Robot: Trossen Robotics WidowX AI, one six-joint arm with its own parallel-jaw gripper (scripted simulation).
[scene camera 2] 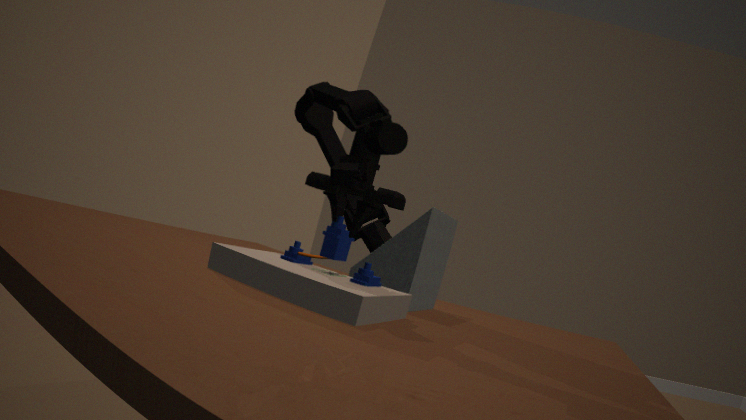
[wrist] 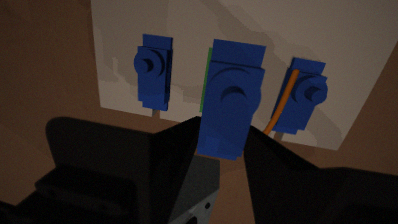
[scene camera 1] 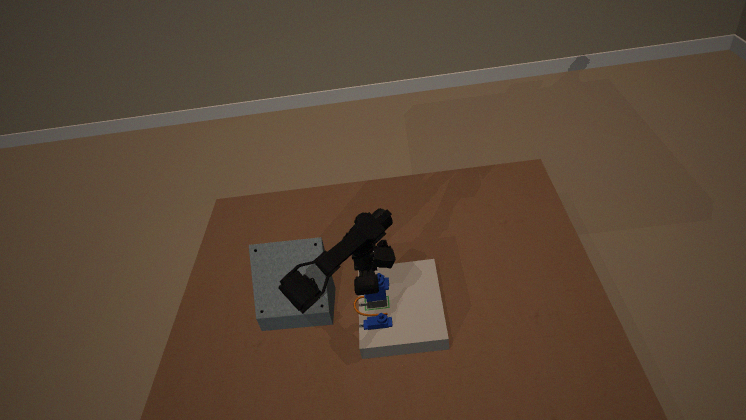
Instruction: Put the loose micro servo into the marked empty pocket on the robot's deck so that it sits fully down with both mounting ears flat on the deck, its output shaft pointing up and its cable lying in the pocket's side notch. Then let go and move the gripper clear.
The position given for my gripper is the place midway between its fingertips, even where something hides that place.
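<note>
A pale deck (scene camera 1: 416, 308) is visible, and the wrist view shows the deck (wrist: 351, 46) too. A blue micro servo (scene camera 2: 336, 245) appears, with the wrist view also showing the servo (wrist: 232, 95). My gripper is visible in scene camera 1 as my gripper (scene camera 1: 369, 286), in scene camera 2 as my gripper (scene camera 2: 342, 235) and in the wrist view as my gripper (wrist: 222, 127).
</note>
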